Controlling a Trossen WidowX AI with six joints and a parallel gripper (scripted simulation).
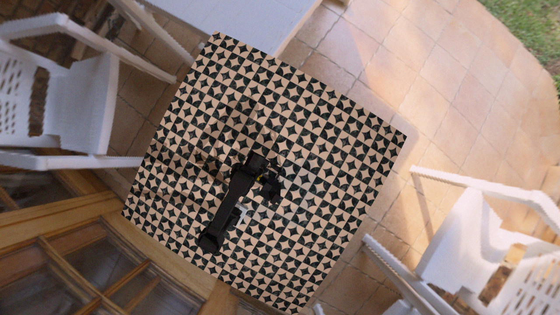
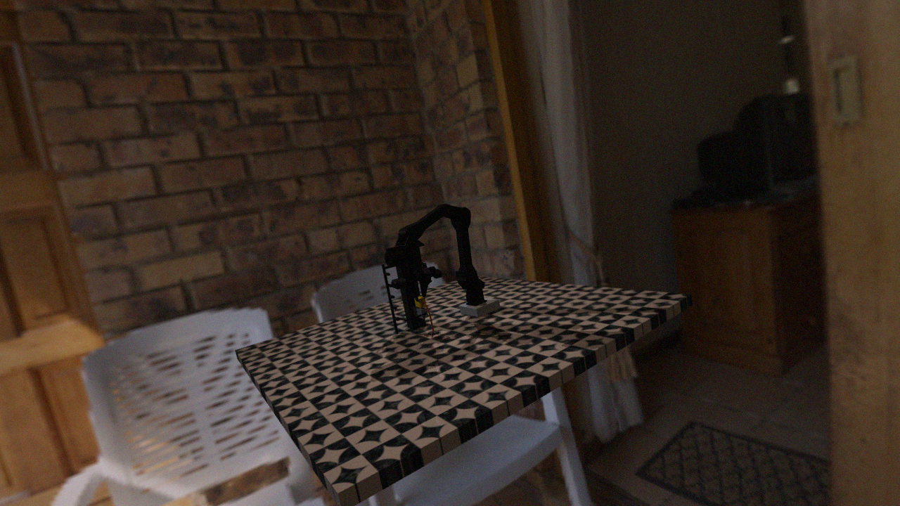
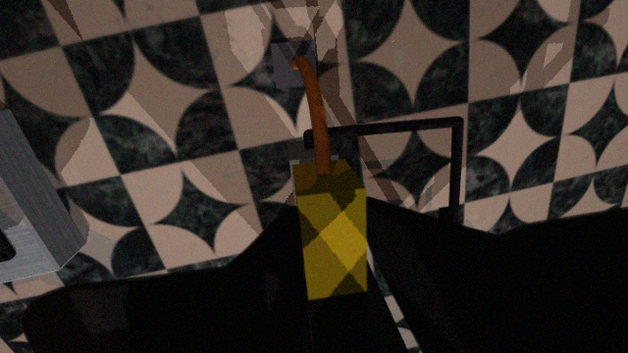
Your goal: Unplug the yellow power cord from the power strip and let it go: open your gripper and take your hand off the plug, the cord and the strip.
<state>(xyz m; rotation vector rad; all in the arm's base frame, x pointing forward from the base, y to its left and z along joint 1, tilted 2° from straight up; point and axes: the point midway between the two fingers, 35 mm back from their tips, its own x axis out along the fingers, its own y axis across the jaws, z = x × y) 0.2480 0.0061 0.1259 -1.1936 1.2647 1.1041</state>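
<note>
Right now my gripper tip is 3 cm to the left of the yellow plug.
</note>
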